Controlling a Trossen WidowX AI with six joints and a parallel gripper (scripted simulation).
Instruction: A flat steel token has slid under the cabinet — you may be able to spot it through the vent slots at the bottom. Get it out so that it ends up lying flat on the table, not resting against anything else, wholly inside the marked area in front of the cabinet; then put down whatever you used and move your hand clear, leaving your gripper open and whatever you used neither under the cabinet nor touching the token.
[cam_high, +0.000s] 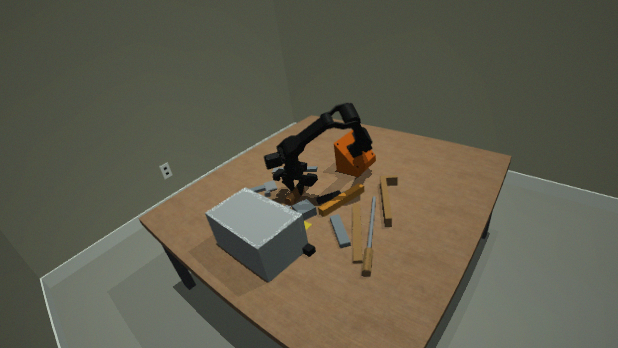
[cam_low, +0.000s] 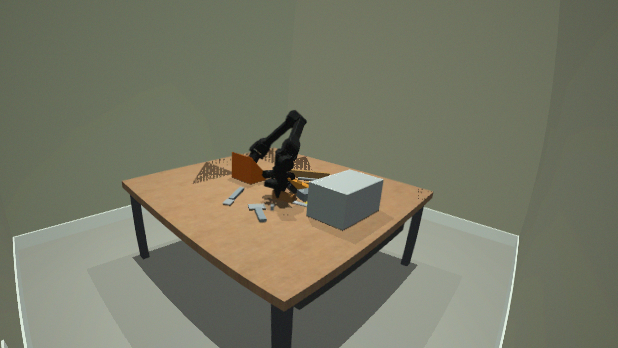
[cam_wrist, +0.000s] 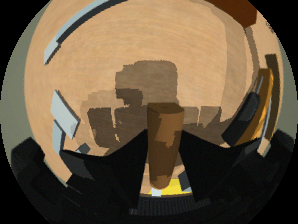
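The grey block is 12 cm to the left of my gripper tip, 6 cm ahead of it and 1 cm above it. Also, from my gripper tip: wooden stick 35 cm to the left, 2 cm ahead; orange bar 18 cm to the left, 8 cm behind, 1 cm above; grey t-piece 17 cm to the right, 7 cm ahead.
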